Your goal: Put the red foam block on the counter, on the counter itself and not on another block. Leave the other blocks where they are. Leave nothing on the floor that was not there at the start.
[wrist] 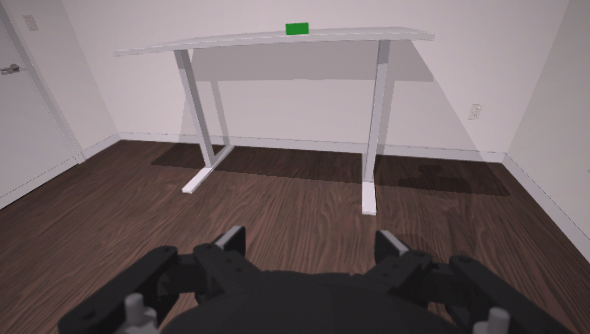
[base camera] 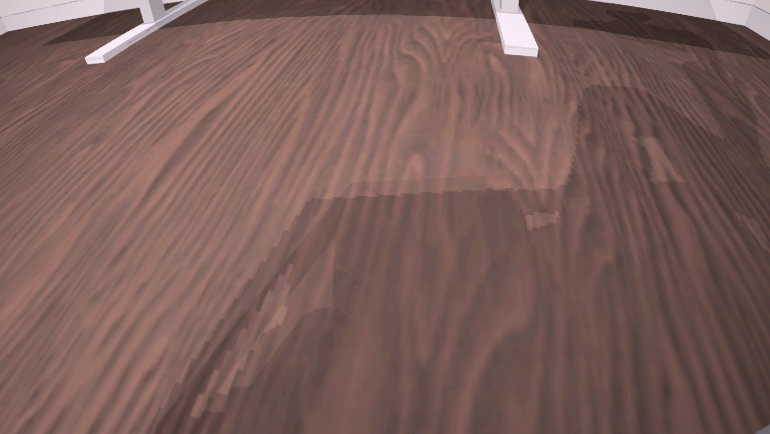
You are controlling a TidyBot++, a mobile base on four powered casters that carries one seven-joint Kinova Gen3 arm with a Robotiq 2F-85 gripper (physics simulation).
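My gripper (wrist: 309, 243) is open, with its two fingers wide apart at the bottom of the wrist view and floor showing between them. The red foam block does not show in either view. A green block (wrist: 297, 28) sits on the white table (wrist: 230, 41), near the middle of its front edge, well beyond and above my fingers in the wrist view. I cannot tell whether this table is the counter.
The table's left foot (base camera: 121, 43) (wrist: 198, 180) and right foot (base camera: 517, 35) (wrist: 369, 199) stand on the wood floor (base camera: 215, 161) (wrist: 295, 210) ahead. A white wall is behind the table. A door (wrist: 30, 120) is at the far left, and another wall is at the right.
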